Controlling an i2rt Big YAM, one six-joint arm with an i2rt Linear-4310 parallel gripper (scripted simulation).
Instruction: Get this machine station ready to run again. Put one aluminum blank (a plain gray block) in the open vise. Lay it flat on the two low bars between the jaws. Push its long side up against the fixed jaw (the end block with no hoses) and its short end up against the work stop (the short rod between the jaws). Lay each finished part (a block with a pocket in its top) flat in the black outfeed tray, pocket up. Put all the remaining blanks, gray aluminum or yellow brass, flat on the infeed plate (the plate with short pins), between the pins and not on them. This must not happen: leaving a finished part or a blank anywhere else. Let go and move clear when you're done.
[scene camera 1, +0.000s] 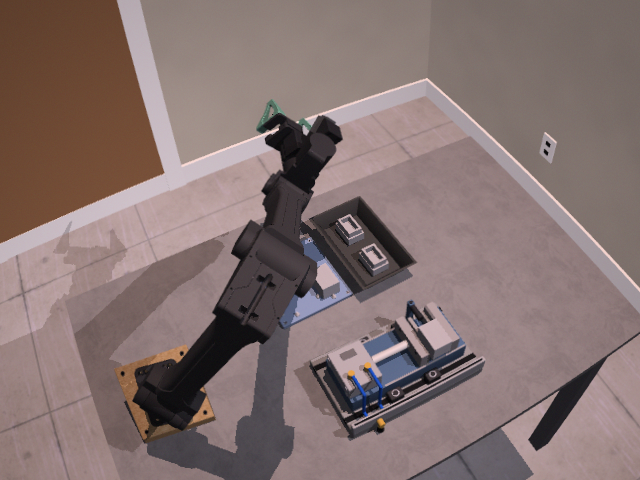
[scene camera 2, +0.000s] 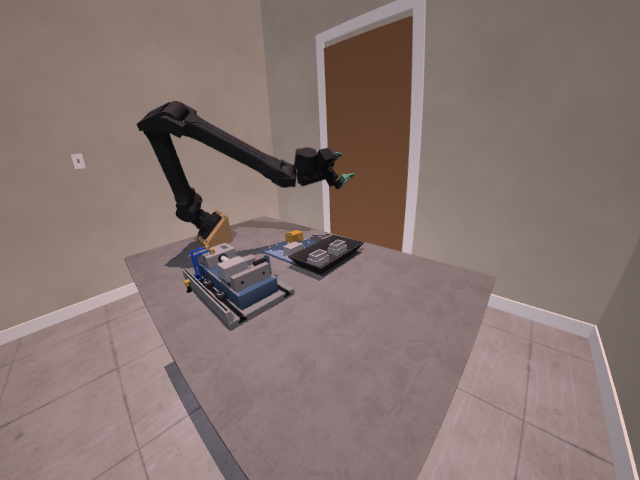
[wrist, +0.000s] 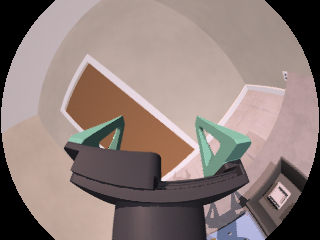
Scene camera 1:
my gripper: 286, 110
vise: 402, 363
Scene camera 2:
vise: 262, 289
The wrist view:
my gripper: 159, 120
